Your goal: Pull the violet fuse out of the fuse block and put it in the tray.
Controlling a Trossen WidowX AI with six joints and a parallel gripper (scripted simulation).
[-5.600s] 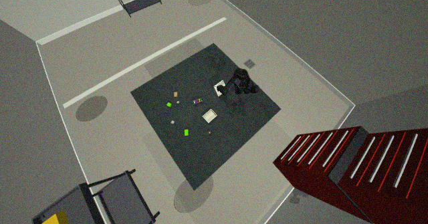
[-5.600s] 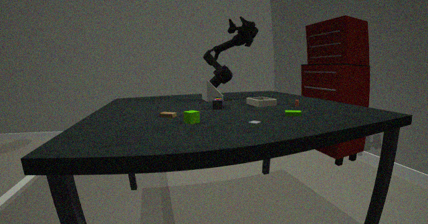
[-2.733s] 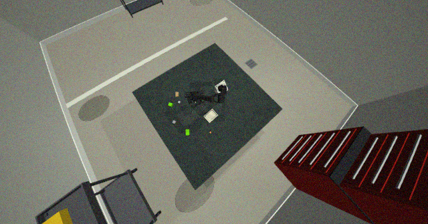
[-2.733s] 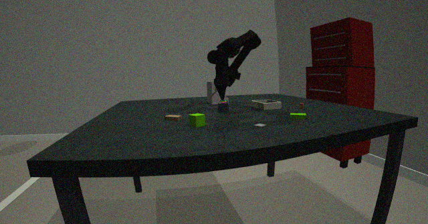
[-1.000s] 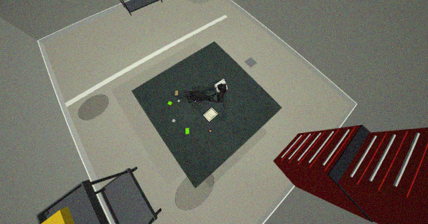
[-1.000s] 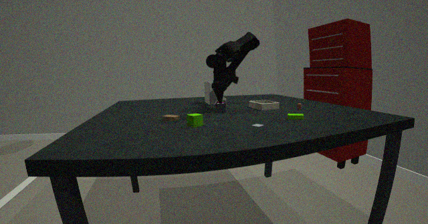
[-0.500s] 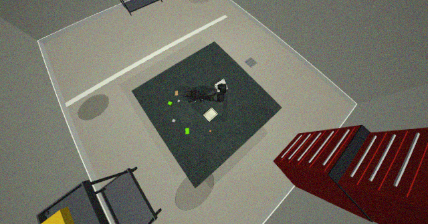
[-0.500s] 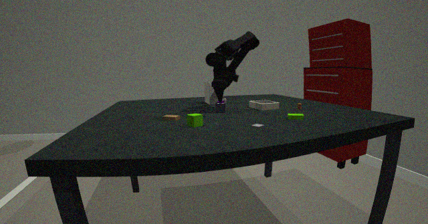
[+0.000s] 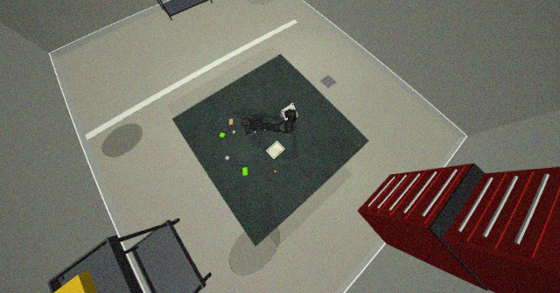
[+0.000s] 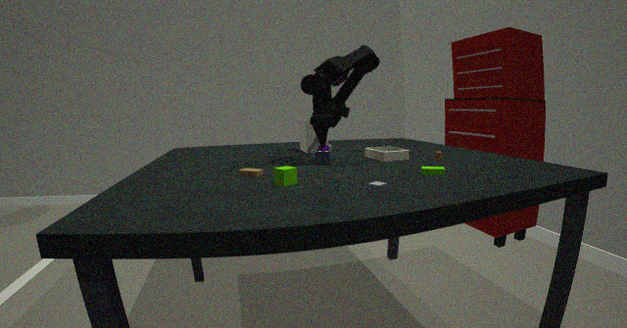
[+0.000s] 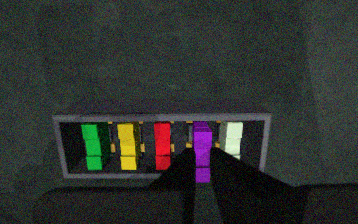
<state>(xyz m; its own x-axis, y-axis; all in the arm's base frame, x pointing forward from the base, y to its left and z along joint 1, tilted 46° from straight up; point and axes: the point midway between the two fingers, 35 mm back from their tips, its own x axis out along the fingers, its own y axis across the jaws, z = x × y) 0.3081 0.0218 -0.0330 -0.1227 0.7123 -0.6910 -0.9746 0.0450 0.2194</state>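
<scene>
My gripper tip is now 5 cm past the cream tray, 22 cm to the right of it and 5 cm above it.
</scene>
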